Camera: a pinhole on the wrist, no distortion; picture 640 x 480 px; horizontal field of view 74.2 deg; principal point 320.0 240.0 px. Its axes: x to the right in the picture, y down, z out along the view. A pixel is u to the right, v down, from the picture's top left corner.
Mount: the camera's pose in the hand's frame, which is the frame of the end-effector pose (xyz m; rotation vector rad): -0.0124 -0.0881 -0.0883 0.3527 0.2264 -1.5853
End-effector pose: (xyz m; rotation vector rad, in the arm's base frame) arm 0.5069 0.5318 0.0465 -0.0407 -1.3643 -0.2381
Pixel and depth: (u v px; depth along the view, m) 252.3 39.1 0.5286
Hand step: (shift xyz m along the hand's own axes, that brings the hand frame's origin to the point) -0.3055 -0.1859 0.4158
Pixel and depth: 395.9 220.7 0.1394
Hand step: -0.0310 -0.1609 0.0319
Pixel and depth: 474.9 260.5 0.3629
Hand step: -0.0281 -0.3425 0.2027
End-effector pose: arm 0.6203 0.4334 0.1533 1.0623 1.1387 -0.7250
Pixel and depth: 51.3 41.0 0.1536
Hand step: -0.0955 -0.0485 0.0845
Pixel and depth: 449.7 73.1 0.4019
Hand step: -0.2067 -0.3389 0.2298
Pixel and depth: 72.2 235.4 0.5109
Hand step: -0.0553 0.0087 0.4942
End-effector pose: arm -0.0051 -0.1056 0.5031 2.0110 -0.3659 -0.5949
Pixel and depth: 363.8 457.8 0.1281
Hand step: 0.0422 -0.1494 0.0308
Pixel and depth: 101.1 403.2 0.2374
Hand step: 0.0611 -0.0628 0.1833
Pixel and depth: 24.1 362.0 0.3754
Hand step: 0.0688 0.0174 0.3632
